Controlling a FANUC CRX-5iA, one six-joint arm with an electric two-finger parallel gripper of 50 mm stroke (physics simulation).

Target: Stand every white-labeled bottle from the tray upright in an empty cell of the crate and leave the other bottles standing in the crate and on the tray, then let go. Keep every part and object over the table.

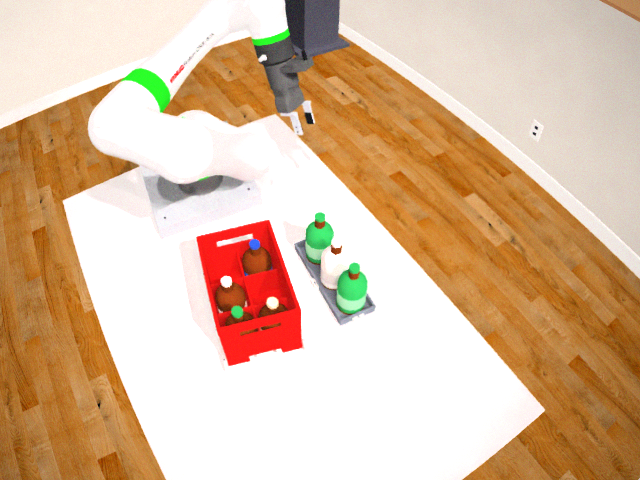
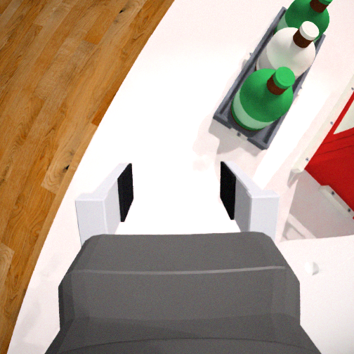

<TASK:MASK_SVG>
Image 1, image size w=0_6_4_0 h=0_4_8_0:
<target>my gripper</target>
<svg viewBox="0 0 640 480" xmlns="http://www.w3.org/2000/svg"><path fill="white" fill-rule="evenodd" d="M266 74L270 88L275 96L277 112L281 116L290 116L295 135L303 135L298 114L293 111L300 105L303 105L307 124L315 124L310 105L311 101L305 101L303 92L299 87L298 74Z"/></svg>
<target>green bottle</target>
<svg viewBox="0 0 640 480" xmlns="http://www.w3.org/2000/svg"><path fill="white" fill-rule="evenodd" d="M318 212L315 214L315 221L311 222L306 229L306 258L313 264L321 265L322 252L331 245L334 232L332 226L325 221L325 214Z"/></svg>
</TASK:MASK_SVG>
